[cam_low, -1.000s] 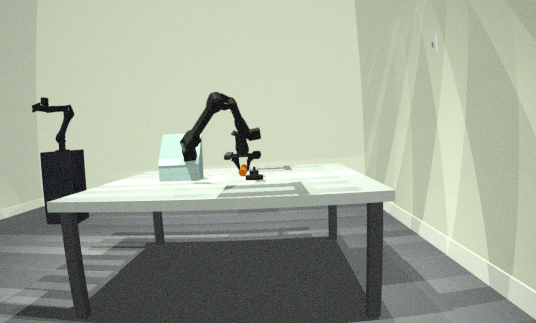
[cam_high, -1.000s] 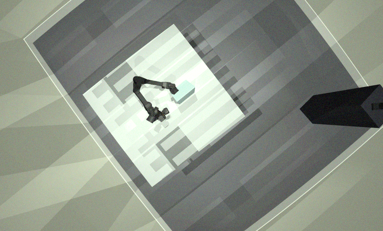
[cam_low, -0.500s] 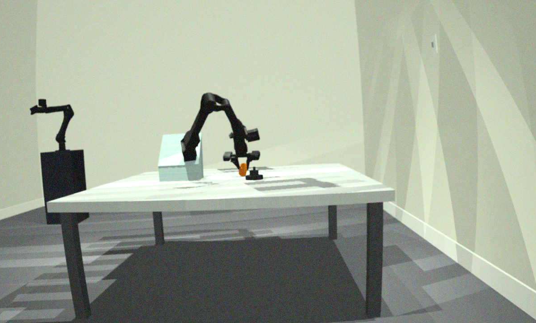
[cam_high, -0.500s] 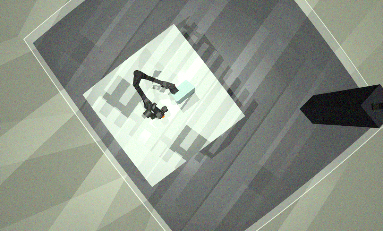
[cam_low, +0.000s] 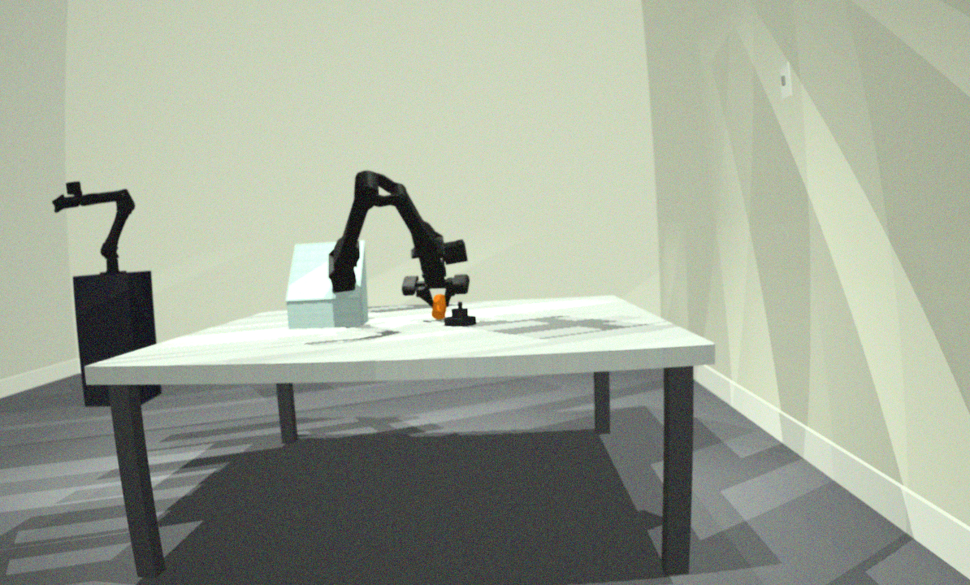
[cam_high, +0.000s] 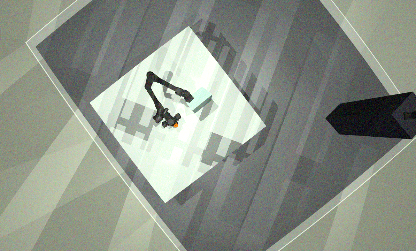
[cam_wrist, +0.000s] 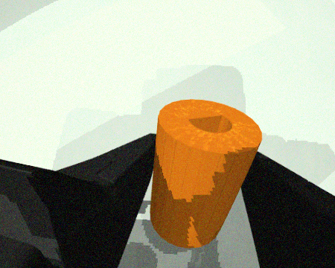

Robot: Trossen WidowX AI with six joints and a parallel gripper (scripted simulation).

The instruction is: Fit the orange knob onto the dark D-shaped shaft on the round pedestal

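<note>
My gripper tip is now 10 mm to the left of the orange knob. Round my gripper tip: pedestal 50 mm ahead, 190 mm to the right, 10 mm below.
</note>
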